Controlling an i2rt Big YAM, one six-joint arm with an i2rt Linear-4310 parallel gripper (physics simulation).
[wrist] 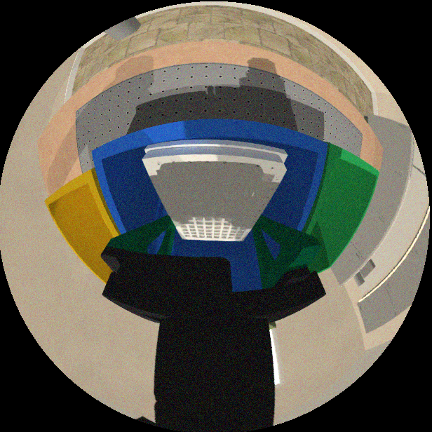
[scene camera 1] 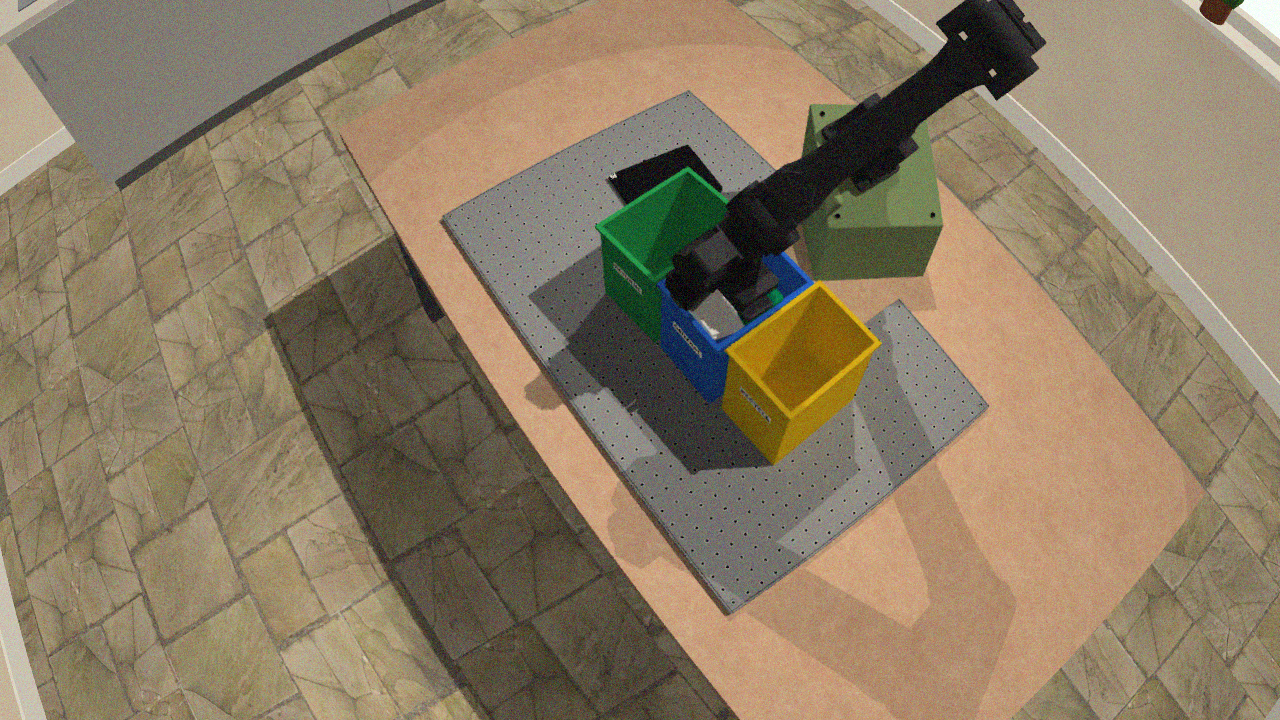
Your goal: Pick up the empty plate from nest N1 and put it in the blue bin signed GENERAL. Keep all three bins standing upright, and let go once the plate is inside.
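Frame: origin at the arm's base, x right, y ahead, z up, level; metres.
Seen in the pictures: gripper, fingertip midpoint: (scene camera 1: 730, 303).
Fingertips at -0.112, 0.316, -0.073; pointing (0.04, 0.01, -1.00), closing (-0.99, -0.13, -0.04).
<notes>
Pixels of each thing's top centre, then the offset from my fingertips to it, as dx, dy, dz. "*": a spot on its surface instead. Level surfaces: height alone.
- blue bin, middle of its top: (scene camera 1: 737, 281) -0.001, -0.006, +0.053
- green bin, surface spot: (scene camera 1: 626, 300) * +0.123, +0.104, -0.086
- yellow bin, middle of its top: (scene camera 1: 806, 346) -0.131, -0.036, +0.051
- grey perforated board, its level: dz -0.129
- black flat object, middle of its top: (scene camera 1: 665, 179) +0.329, -0.081, -0.114
The pale plate (scene camera 1: 717, 313) (wrist: 210, 190) stands on edge, its lower part inside the mouth of the blue bin (scene camera 1: 693, 362) (wrist: 215, 128), with a grid of wells at its near end. My gripper (scene camera 1: 750, 302) (wrist: 213, 217) is shut on the plate, its green-tipped fingers at both sides of it, down within the bin's opening. The blue bin stands upright; the sign on its front is too small to read surely. The bin floor and the plate's lower edge are hidden. Nest N1 cannot be made out.
The green bin (scene camera 1: 626, 300) (wrist: 350, 205) and yellow bin (scene camera 1: 827, 385) (wrist: 75, 215) stand upright on either side of the blue bin, close against it. They stand on a grey perforated board (scene camera 1: 733, 528) (wrist: 175, 75). A black flat object (scene camera 1: 662, 170) lies behind the green bin. A green block (scene camera 1: 881, 250) stands beneath the arm.
</notes>
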